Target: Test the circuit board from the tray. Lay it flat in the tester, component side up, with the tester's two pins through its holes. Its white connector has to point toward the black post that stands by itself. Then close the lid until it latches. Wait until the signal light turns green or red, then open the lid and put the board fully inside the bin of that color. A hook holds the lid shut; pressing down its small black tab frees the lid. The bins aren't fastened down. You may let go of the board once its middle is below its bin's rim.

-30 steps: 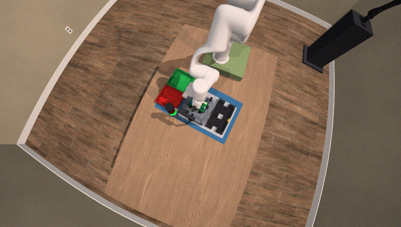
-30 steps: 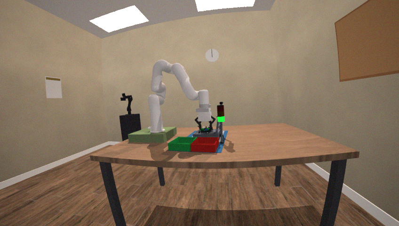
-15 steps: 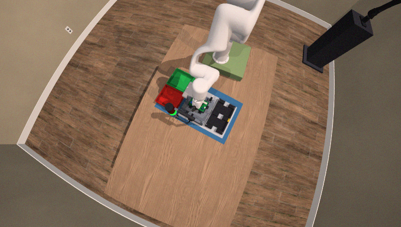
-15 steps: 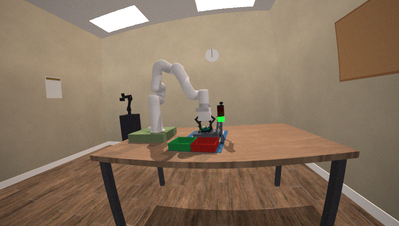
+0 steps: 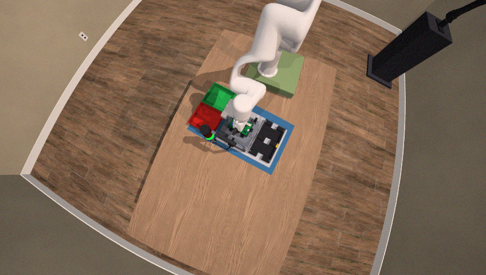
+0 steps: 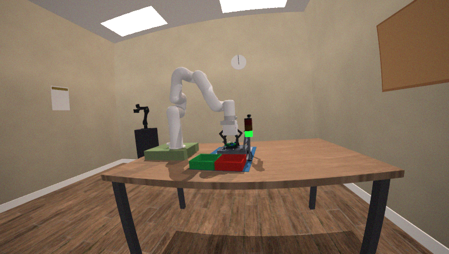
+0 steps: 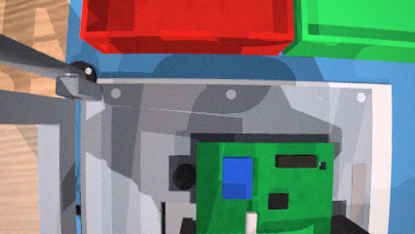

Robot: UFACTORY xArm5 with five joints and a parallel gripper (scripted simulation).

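Right now my hand is 13 cm past the green bin, 19 cm to the left of it and 8 cm above it. Round my hand: clear lid: 11 cm ahead, 1 cm to the right, 9 cm above; green circuit board: 1 cm below; red bin: 2 cm ahead, 20 cm to the right, 8 cm below.
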